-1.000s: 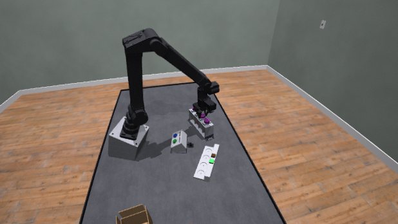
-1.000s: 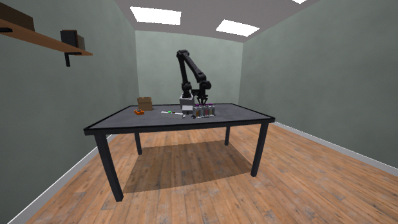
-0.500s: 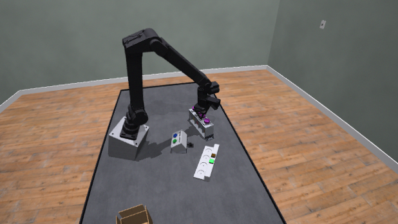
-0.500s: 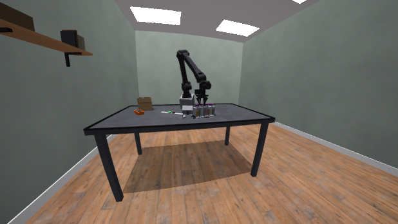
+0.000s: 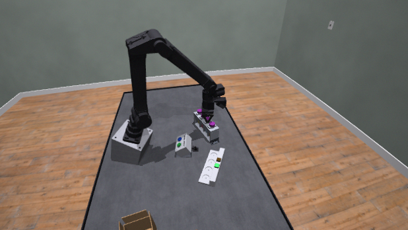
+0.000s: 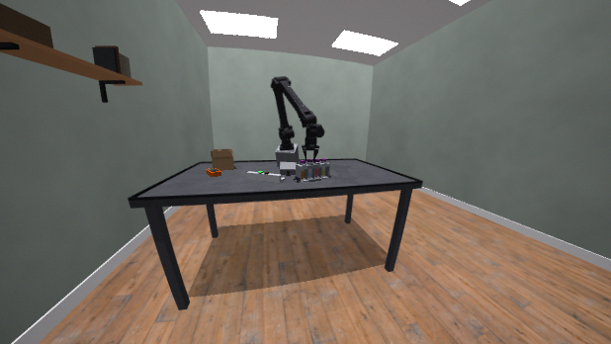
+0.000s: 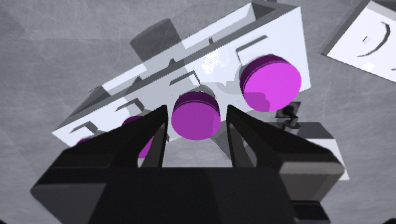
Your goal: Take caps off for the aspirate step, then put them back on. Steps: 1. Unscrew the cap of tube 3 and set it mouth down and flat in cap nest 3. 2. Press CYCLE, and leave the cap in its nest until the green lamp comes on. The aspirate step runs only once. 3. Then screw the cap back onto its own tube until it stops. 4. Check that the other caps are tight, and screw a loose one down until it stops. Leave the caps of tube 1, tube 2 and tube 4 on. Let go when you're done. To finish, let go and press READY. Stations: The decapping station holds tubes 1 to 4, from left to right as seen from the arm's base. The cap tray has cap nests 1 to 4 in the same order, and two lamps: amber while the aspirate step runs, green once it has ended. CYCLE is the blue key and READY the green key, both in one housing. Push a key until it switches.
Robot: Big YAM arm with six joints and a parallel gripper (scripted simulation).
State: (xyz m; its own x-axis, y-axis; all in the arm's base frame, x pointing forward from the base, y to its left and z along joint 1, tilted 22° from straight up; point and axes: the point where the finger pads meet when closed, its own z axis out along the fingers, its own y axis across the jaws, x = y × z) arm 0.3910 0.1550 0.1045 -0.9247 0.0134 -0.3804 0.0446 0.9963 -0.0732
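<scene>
My hand is right at the cap. Also, from my hand: blue key 170 mm behind, 110 mm to the right, 50 mm below; key housing 150 mm behind, 130 mm to the right, 60 mm below; green key 170 mm behind, 150 mm to the right, 50 mm below.
</scene>
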